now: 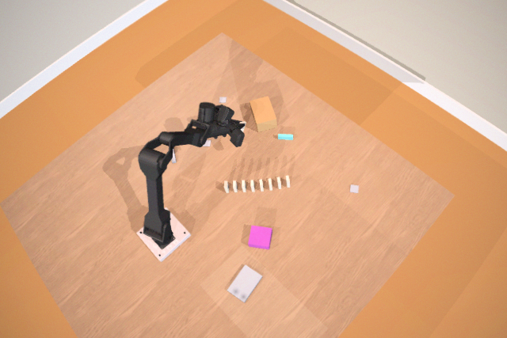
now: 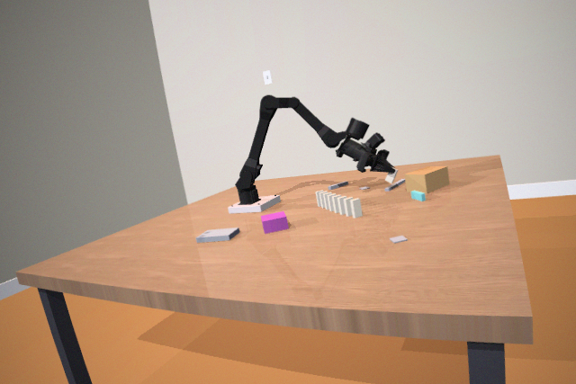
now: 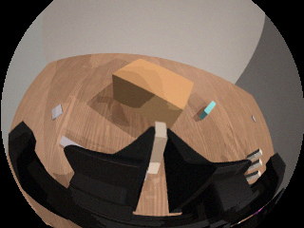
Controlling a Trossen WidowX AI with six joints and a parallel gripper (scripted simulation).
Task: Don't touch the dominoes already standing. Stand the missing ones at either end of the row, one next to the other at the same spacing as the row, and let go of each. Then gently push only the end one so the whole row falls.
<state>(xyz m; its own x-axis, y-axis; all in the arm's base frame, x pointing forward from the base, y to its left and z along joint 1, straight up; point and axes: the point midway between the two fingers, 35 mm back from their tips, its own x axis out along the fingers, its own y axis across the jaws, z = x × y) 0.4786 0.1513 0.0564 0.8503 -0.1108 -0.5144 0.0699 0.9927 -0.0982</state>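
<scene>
Right now my gripper tip is 100 mm short of the orange box and 40 mm above it. Also, from my gripper tip: short grey bar 280 mm behind, 130 mm to the left, 60 mm below; teal block 130 mm to the right, 100 mm ahead, 60 mm below; long grey bar 70 mm to the left, 60 mm below, 30 mm behind.
</scene>
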